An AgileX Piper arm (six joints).
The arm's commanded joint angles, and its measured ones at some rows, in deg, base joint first. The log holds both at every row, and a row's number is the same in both.
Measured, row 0:
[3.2, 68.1, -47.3, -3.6, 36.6, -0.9]
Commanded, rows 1 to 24:
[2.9, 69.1, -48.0, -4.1, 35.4, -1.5]
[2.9, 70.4, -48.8, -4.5, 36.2, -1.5]
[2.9, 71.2, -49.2, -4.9, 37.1, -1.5]
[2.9, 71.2, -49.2, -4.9, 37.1, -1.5]
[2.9, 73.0, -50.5, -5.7, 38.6, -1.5]
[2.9, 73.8, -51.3, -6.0, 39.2, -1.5]
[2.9, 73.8, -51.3, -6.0, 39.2, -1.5]
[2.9, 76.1, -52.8, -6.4, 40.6, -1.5]
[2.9, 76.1, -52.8, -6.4, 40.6, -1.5]
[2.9, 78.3, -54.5, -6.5, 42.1, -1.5]
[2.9, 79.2, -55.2, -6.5, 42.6, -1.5]
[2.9, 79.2, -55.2, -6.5, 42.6, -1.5]
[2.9, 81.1, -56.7, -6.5, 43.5, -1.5]
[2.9, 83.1, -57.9, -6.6, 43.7, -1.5]
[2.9, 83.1, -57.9, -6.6, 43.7, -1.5]
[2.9, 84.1, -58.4, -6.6, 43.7, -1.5]
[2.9, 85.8, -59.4, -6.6, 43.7, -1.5]
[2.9, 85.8, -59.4, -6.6, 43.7, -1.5]
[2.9, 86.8, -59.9, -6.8, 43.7, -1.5]
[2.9, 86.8, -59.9, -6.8, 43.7, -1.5]
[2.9, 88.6, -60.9, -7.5, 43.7, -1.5]
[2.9, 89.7, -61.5, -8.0, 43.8, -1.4]
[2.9, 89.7, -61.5, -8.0, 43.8, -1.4]
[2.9, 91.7, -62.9, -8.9, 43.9, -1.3]
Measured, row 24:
[3.2, 89.3, -61.1, -7.3, 43.5, -1.0]
